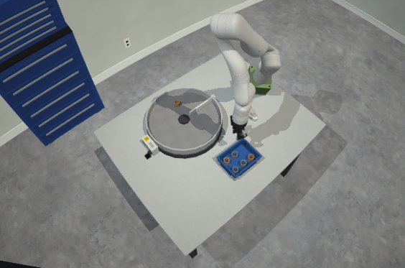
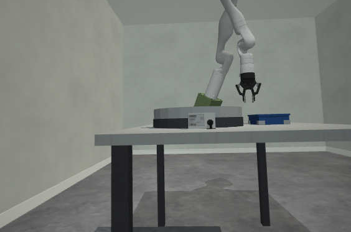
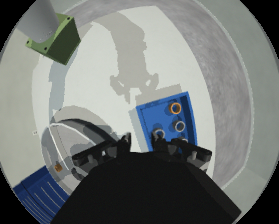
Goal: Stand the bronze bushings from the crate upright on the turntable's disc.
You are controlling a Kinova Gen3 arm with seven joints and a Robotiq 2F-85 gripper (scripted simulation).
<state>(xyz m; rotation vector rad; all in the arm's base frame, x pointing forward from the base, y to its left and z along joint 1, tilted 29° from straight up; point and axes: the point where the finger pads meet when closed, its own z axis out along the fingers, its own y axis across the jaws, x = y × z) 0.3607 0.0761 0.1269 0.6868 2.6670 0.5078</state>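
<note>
Now: the blue crate 50 mm ahead of my hand, 70 mm to the left of it and 110 mm below it. Also, from my hand: grey turntable disc: 70 mm ahead, 300 mm to the right, 80 mm below.
</note>
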